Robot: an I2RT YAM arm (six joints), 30 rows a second.
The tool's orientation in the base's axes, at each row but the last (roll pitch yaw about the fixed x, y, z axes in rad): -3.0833, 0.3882, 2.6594; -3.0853, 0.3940, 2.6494; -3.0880, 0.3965, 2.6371; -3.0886, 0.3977, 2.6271; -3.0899, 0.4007, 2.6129; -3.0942, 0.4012, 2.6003; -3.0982, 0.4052, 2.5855; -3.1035, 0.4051, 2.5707; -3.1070, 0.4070, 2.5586; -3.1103, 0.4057, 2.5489; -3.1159, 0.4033, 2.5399; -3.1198, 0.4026, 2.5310
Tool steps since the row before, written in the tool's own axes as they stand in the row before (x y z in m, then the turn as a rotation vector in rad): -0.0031, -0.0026, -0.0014, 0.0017, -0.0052, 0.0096; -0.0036, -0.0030, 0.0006, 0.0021, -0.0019, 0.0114; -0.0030, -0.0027, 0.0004, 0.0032, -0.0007, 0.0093; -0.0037, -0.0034, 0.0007, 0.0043, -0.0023, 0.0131; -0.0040, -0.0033, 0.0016, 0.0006, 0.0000, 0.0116; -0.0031, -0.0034, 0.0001, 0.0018, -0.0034, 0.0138; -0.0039, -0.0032, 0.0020, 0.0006, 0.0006, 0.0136; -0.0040, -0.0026, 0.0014, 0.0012, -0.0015, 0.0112; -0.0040, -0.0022, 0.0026, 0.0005, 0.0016, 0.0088; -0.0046, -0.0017, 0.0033, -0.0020, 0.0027, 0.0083; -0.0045, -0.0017, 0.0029, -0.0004, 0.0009, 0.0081; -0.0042, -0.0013, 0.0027, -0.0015, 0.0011, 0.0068
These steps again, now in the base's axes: 0.0009, -0.0033, 0.0026, -0.0009, -0.0060, -0.0092; 0.0016, -0.0043, 0.0010, 0.0009, -0.0034, -0.0112; 0.0012, -0.0038, 0.0009, 0.0000, -0.0013, -0.0098; 0.0015, -0.0048, 0.0010, -0.0006, -0.0031, -0.0136; 0.0020, -0.0051, 0.0002, 0.0031, -0.0025, -0.0109; 0.0007, -0.0044, 0.0013, 0.0011, -0.0054, -0.0132; 0.0019, -0.0051, -0.0002, 0.0041, -0.0025, -0.0127; 0.0021, -0.0045, 0.0004, 0.0017, -0.0034, -0.0107; 0.0026, -0.0045, -0.0007, 0.0033, -0.0006, -0.0083; 0.0036, -0.0046, -0.0012, 0.0056, -0.0009, -0.0069; 0.0033, -0.0044, -0.0009, 0.0033, -0.0014, -0.0073; 0.0032, -0.0039, -0.0008, 0.0039, -0.0015, -0.0057
